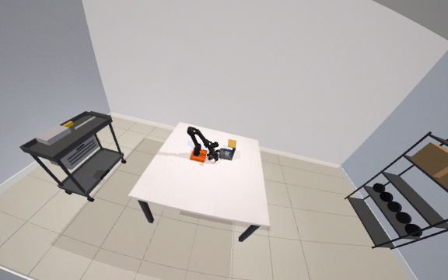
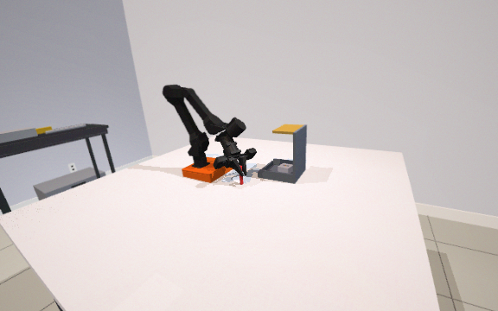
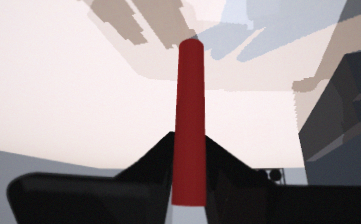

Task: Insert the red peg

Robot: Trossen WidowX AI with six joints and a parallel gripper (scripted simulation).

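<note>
My gripper tip is now 20 cm to the right of the box wall, 14 cm short of it and 6 cm below it. The rest, counted from my gripper tip: yellow roof: 19 cm to the left, 16 cm above, 10 cm ahead; then red peg: 2 cm behind, 1 cm to the left, 1 cm below.
</note>
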